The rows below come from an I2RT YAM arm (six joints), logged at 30 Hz.
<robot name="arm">
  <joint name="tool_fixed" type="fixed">
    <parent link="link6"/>
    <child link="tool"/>
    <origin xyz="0 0 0" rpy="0 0 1.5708"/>
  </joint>
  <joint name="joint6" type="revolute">
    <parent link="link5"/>
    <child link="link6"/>
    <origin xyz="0.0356 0 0.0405" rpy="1.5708 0 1.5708"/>
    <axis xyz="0 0 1"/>
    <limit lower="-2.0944" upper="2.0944"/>
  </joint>
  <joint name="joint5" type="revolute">
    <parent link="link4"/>
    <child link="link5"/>
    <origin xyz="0.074 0.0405 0.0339" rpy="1.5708 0 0"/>
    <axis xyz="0 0 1"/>
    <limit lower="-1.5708" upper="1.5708"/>
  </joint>
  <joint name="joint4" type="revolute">
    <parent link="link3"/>
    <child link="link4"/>
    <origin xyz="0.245 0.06 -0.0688"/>
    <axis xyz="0 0 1"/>
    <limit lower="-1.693" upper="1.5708"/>
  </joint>
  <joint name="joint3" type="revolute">
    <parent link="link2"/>
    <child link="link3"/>
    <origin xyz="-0.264 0 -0.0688" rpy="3.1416 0 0"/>
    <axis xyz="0 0 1"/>
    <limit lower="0" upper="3.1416"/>
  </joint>
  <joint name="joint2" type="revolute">
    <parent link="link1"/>
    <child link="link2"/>
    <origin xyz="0.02 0.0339 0.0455" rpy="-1.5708 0 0"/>
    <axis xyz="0 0 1"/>
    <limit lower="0" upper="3.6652"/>
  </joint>
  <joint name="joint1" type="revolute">
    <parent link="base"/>
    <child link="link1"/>
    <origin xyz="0 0 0.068"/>
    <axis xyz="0 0 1"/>
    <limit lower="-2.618" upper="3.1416"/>
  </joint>
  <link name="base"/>
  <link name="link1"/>
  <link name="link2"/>
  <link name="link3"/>
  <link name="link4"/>
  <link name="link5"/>
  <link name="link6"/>
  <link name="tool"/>
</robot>
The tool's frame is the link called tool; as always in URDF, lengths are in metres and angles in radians.
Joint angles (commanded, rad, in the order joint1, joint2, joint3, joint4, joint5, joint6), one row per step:
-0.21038 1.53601 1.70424 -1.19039 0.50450 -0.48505
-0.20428 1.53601 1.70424 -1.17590 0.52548 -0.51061
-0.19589 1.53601 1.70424 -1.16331 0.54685 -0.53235
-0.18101 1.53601 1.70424 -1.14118 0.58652 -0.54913
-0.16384 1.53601 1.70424 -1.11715 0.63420 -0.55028
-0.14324 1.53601 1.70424 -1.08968 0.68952 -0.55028
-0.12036 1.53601 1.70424 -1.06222 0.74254 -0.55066
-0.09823 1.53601 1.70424 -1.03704 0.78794 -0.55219
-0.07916 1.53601 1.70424 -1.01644 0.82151 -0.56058
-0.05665 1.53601 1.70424 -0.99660 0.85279 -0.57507
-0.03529 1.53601 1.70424 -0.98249 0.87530 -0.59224
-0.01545 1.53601 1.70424 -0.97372 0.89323 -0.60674
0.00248 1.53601 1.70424 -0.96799 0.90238 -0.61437
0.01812 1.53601 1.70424 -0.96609 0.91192 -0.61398
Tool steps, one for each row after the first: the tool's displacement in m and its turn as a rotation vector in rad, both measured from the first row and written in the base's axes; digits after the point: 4 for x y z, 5 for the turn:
0.0014 0.0009 0.0011 -0.02932 0.00423 0.01392
0.0028 0.0025 0.0022 -0.05712 0.00836 0.02654
0.0052 0.0054 0.0041 -0.09982 0.00357 0.03091
0.0076 0.0088 0.0063 -0.14309 -0.01151 0.02067
0.0103 0.0131 0.0089 -0.19155 -0.03045 0.00726
0.0130 0.0184 0.0116 -0.23694 -0.05079 -0.00362
0.0153 0.0237 0.0141 -0.27522 -0.07018 -0.01090
0.0172 0.0286 0.0160 -0.30549 -0.08244 -0.00996
0.0192 0.0347 0.0179 -0.33537 -0.09098 -0.00106
0.0206 0.0407 0.0193 -0.35880 -0.09337 0.01410
0.0216 0.0464 0.0203 -0.37735 -0.09292 0.02951
0.0223 0.0517 0.0208 -0.38653 -0.09534 0.04484
0.0226 0.0563 0.0212 -0.39282 -0.09916 0.05343

